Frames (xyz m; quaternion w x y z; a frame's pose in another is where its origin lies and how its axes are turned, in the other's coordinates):
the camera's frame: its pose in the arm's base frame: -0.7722 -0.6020 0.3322 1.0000 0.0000 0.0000 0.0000
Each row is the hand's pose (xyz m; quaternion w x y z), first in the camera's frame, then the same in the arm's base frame.
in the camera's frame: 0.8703 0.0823 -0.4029 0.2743 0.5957 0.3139 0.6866
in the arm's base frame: 0.0981 -0.5197 -0.0707 0.2743 0.5957 0.3139 0.6866
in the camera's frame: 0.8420 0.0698 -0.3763 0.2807 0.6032 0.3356 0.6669
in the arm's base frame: 0.0698 -0.5322 -0.0441 0.2807 0.6032 0.3356 0.6669
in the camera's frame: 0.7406 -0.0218 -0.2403 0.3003 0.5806 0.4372 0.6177
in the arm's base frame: -0.0316 -0.6238 0.0919 0.3003 0.5806 0.4372 0.6177
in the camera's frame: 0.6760 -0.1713 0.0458 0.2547 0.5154 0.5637 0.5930
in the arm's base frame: -0.0962 -0.7733 0.3780 0.2547 0.5154 0.5637 0.5930
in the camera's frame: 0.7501 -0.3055 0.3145 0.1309 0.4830 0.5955 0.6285
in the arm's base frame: -0.0221 -0.9075 0.6467 0.1309 0.4830 0.5955 0.6285
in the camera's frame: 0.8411 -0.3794 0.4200 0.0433 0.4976 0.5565 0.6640
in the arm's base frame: 0.0689 -0.9814 0.7522 0.0433 0.4976 0.5565 0.6640
